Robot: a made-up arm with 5 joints.
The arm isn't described. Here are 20 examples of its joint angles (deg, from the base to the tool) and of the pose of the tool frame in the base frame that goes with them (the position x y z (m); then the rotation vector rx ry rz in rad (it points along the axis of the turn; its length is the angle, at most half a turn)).
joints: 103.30 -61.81 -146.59 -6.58 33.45
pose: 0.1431 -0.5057 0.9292 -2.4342 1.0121 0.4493
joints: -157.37 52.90 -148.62 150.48 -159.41
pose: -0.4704 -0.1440 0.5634 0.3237 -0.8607 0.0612
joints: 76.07 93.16 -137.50 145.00 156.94
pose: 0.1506 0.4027 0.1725 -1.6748 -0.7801 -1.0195
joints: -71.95 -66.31 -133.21 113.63 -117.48
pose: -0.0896 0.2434 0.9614 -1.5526 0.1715 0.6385
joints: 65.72 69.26 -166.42 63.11 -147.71
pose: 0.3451 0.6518 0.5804 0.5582 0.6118 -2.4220
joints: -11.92 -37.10 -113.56 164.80 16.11
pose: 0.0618 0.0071 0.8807 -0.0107 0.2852 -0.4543
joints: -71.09 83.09 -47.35 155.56 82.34
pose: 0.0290 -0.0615 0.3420 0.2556 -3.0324 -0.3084
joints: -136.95 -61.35 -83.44 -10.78 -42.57
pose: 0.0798 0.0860 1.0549 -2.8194 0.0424 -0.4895
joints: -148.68 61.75 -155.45 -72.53 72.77
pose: -0.4179 -0.2346 0.7826 1.9108 2.3804 0.3957
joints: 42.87 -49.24 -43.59 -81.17 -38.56
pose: 0.0708 0.0575 0.8746 0.0640 -3.0273 0.0861
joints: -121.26 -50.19 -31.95 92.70 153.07
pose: -0.1204 -0.1410 0.5650 0.0162 -0.1797 1.5202
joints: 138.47 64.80 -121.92 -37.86 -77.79
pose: -0.4715 0.4750 0.5211 -0.9831 1.8099 -1.7838
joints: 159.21 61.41 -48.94 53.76 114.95
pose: -0.1591 0.1111 0.1383 -0.8420 -0.8299 0.6896
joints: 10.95 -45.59 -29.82 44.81 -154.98
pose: 0.2937 0.0311 0.6177 -0.7942 -0.2427 2.8158
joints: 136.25 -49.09 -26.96 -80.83 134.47
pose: -0.0205 0.0965 0.8110 1.9571 1.9343 0.0636
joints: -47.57 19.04 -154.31 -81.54 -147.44
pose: 0.1182 -0.1494 1.0237 2.5969 -0.3809 0.7227
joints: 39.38 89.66 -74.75 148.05 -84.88
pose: 0.1580 0.1051 0.2345 1.1962 2.7516 0.4398
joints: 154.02 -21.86 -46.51 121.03 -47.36
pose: -0.1554 0.1112 0.5624 1.0280 -0.7359 -2.4597
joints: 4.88 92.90 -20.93 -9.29 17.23
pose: -0.0195 0.0133 0.1638 -0.2032 1.1132 -0.1621
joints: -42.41 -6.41 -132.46 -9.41 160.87
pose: 0.1133 -0.1210 1.1686 -2.5280 1.5470 0.7921
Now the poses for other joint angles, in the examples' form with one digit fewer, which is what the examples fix.
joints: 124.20 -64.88 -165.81 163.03 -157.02
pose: 0.243 -0.246 0.825 0.387 1.244 -1.164
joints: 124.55 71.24 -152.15 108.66 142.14
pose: -0.315 0.558 0.387 -0.367 -0.293 -0.278
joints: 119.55 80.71 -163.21 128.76 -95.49
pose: -0.241 0.523 0.369 0.236 -0.996 -2.322
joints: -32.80 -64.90 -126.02 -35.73 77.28
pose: -0.390 0.264 0.923 -0.916 2.388 -0.889
